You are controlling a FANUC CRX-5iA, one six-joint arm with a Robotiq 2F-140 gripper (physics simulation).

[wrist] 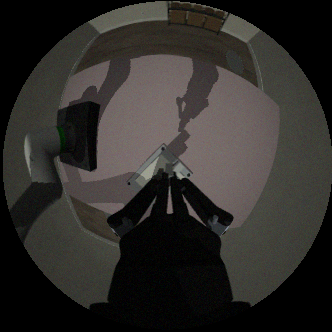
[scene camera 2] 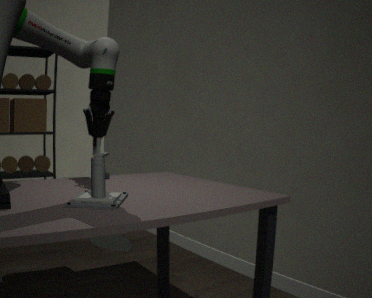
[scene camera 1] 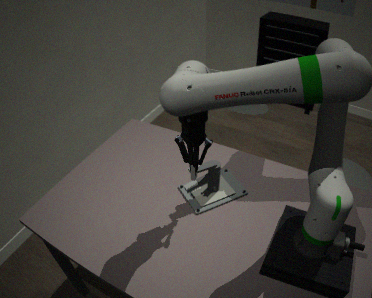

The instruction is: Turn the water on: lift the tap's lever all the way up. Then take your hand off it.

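Pixels of known places: gripper, between the fingertips: (wrist: 168, 168) (scene camera 1: 194, 178); arm's base, origin of its link: (wrist: 69, 137) (scene camera 1: 312, 243).
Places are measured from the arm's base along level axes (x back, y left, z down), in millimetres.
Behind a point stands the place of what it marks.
Observation:
The grey tap (scene camera 1: 190, 186) {z -21, x -504, y -76 mm} (scene camera 2: 98, 177) {z -24, x -433, y -184 mm} stands upright on a square base plate (scene camera 1: 220, 202) {z 51, x -388, y -106 mm} (scene camera 2: 89, 203) {z 52, x -381, y -222 mm} on the table. Its pale lever (scene camera 1: 193, 174) rises steeply from the top of the tap, close under the fingertips; its exact angle is hard to tell. My gripper (scene camera 1: 193, 165) (scene camera 2: 96, 137) (wrist: 168, 168) {z -86, x -483, y -61 mm} points down above the tap, shut with nothing between the fingers. The fingertips are at or right beside the lever; whether they touch it cannot be told. In the wrist view the fingers hide part of the tap and lever.
The pink table (scene camera 1: 100, 200) {z 59, x -841, y 87 mm} (scene camera 2: 200, 195) {z 60, x -804, y -273 mm} (wrist: 225, 125) {z 60, x -691, y 95 mm} carries the plate and the arm's dark base block (scene camera 1: 285, 240) {z -3, x -100, y 23 mm} (wrist: 92, 135) {z 35, x -143, y 2 mm}. A dark drawer cabinet (scene camera 1: 292, 40) stands on the floor behind. A shelf rack (scene camera 2: 55, 120) with boxes stands beyond the table.

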